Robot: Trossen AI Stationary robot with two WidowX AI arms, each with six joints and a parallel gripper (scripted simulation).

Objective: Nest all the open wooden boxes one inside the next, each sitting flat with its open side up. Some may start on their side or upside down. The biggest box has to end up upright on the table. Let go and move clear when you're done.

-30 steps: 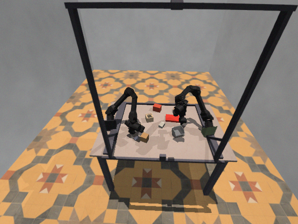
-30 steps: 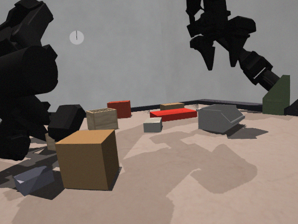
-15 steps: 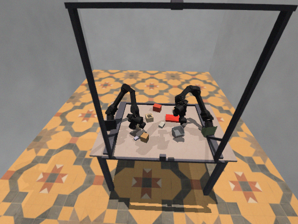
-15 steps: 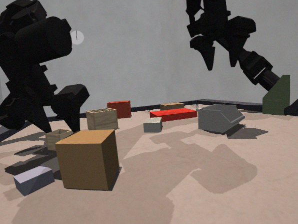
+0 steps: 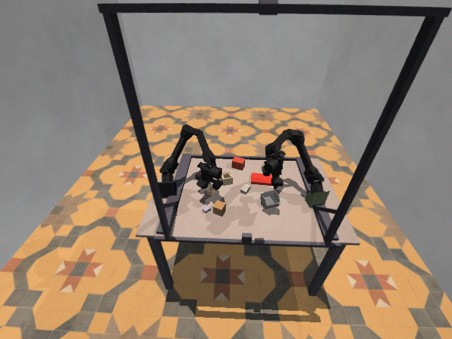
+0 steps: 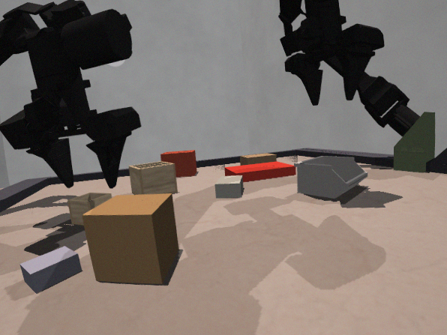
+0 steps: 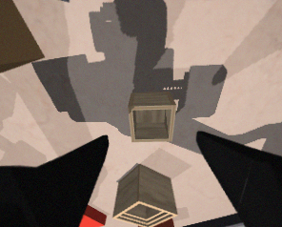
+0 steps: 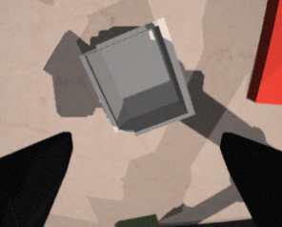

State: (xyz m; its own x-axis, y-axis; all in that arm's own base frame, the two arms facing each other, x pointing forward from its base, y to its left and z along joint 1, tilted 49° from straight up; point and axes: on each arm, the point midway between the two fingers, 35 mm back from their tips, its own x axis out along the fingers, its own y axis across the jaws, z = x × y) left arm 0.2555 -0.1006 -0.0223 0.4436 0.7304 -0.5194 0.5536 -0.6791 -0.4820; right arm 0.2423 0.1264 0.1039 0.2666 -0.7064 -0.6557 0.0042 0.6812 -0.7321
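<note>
Right now the small wooden box is 70 mm below my left hand. Also, from my left hand: orange cube 150 mm behind, 70 mm to the right, 50 mm below; white block 230 mm to the right, 70 mm below, 50 mm ahead; lavender block 140 mm behind, 70 mm below.
</note>
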